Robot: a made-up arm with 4 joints. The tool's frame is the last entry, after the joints.
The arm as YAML. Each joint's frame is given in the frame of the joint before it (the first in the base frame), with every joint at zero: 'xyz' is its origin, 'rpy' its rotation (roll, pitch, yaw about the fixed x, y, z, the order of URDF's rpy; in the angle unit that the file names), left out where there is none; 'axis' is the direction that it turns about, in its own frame. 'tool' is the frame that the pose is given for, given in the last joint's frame.
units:
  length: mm
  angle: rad
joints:
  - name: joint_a
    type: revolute
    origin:
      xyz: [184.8, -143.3, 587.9]
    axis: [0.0, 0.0, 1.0]
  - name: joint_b
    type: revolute
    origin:
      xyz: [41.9, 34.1, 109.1]
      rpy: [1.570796, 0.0, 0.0]
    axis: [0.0, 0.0, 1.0]
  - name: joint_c
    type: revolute
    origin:
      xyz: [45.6, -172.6, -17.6]
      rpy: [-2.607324, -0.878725, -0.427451]
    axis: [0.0, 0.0, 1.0]
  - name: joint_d
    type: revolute
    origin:
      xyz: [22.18, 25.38, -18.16]
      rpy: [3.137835, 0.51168, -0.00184]
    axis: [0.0, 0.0, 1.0]
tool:
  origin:
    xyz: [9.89, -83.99, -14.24]
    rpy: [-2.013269, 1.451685, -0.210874]
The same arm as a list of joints. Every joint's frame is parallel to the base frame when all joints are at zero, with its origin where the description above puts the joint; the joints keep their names.
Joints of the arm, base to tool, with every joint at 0 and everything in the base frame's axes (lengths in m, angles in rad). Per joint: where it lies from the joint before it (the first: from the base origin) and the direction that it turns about. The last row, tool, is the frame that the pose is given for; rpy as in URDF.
joint_a: axis 0 0 1 xyz 0.1848 -0.1433 0.5879
joint_b: axis 0 -1 0 xyz 0.0419 0.0341 0.1091
joint_c: axis 0.814105 0.549204 0.188701 xyz 0.0456 0.0176 -0.1726
joint_d: axis -0.994178 -0.102798 -0.032299 xyz -0.0019 -0.0188 -0.0333
tool: xyz 0.015 0.0193 -0.0822 rpy 0.0961 0.0288 0.0008

